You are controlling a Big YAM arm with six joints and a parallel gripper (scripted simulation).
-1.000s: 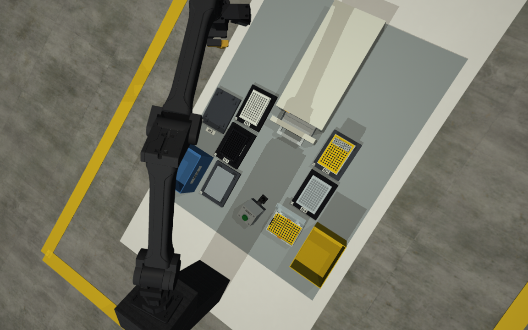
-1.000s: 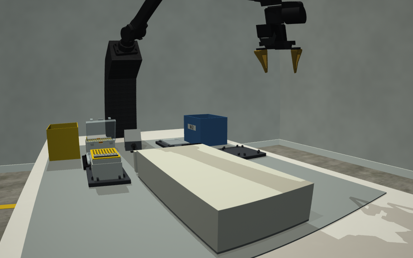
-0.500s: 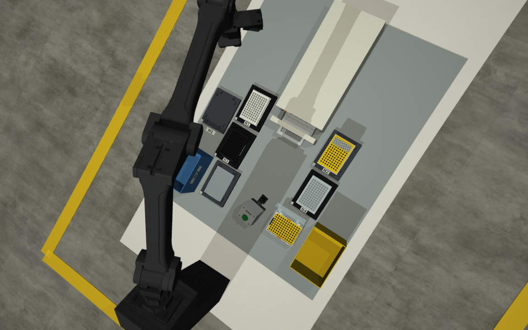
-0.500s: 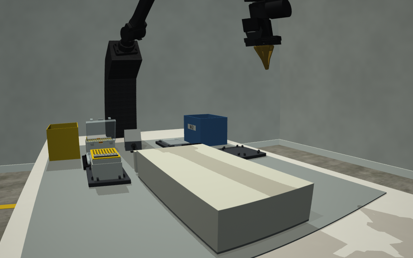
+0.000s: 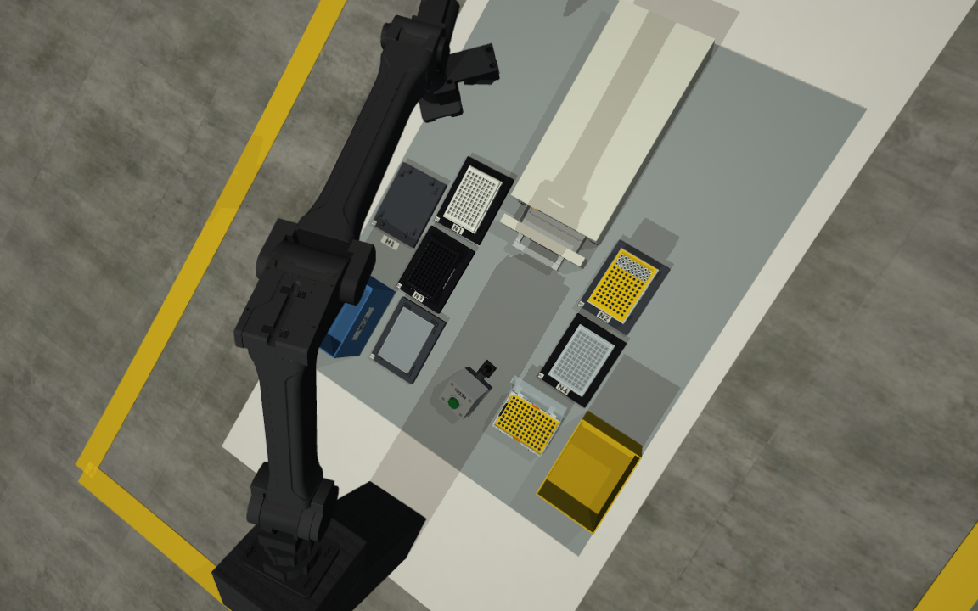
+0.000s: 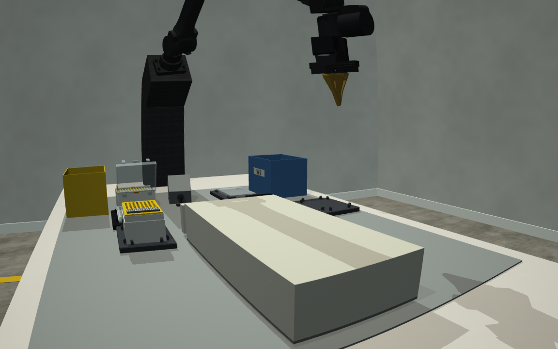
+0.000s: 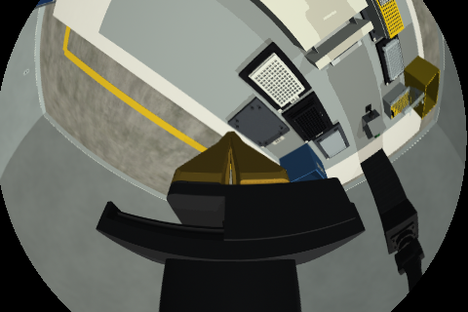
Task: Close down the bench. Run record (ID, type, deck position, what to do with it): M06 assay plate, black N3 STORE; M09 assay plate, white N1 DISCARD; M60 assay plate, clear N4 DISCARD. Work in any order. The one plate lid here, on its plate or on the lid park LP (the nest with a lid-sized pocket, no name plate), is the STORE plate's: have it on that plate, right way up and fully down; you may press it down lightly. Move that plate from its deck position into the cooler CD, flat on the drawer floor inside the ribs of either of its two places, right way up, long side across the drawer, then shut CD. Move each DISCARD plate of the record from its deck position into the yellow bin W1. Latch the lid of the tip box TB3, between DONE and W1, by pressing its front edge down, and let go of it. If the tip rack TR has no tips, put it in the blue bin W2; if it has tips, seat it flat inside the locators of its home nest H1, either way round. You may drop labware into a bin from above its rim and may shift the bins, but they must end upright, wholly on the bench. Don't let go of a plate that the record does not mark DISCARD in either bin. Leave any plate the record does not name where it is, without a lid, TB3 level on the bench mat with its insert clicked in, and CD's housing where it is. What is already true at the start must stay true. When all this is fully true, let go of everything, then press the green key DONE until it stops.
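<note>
My gripper is now 47 cm past the tip box lid, 30 cm to the left of it and 19 cm above it. The rest, counted from my hand: cooler drawer (4 cm behind, 22 cm to the right, 26 cm below); then white plate (12 cm behind, 1 cm to the right, 27 cm below); then nest N1 (12 cm behind, 1 cm to the right, 28 cm below).
</note>
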